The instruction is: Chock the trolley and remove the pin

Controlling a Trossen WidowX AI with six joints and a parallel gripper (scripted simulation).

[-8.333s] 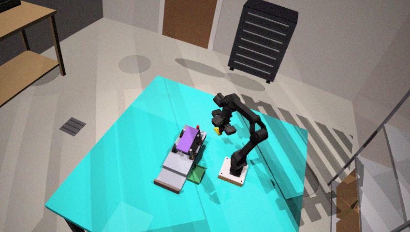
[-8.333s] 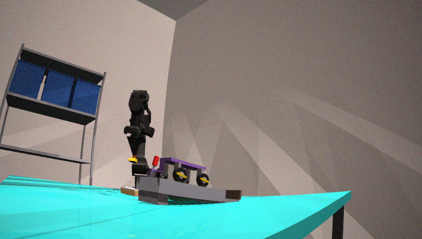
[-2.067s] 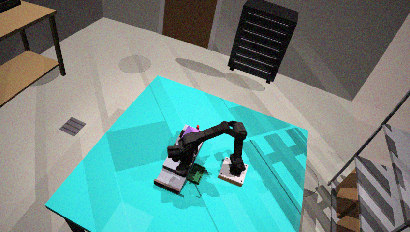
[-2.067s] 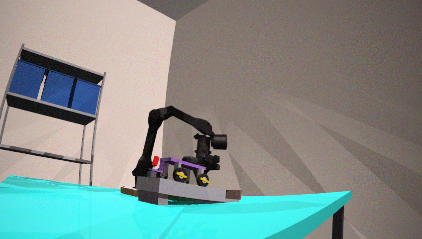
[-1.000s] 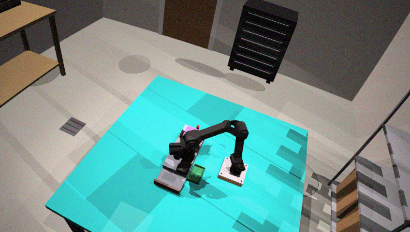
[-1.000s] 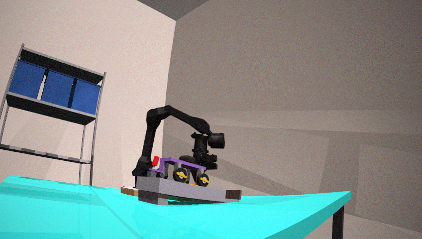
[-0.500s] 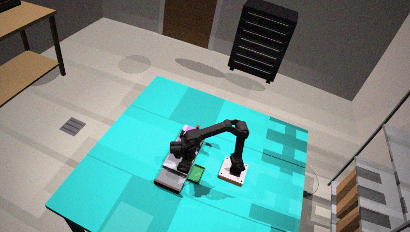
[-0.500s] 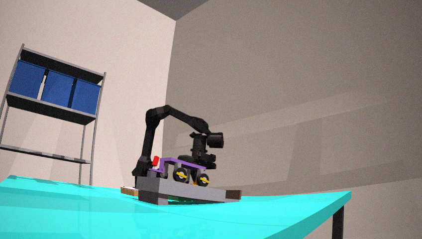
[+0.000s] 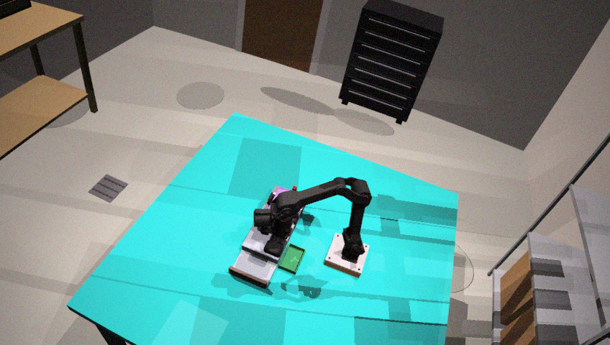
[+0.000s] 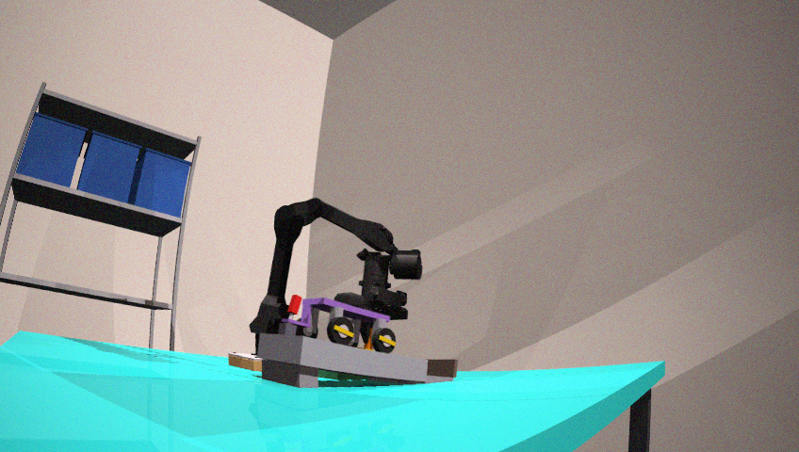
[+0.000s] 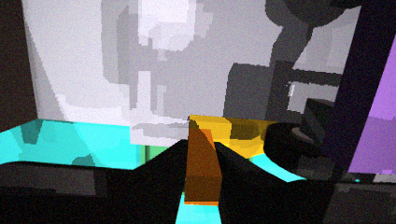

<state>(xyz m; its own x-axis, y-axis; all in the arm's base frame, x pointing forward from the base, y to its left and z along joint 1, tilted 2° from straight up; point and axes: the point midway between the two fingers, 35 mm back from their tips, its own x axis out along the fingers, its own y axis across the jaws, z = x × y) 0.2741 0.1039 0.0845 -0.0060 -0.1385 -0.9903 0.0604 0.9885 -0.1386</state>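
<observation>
The yellow chock lies 20 mm to the right of my gripper tip and 10 mm below it. The rest, counted from my gripper tip: green tray (60 mm behind, 10 mm to the right, 100 mm below); brown lip (70 mm ahead, 150 mm to the left, 60 mm below); purple trolley (50 mm ahead, 130 mm to the right, 20 mm above).
</observation>
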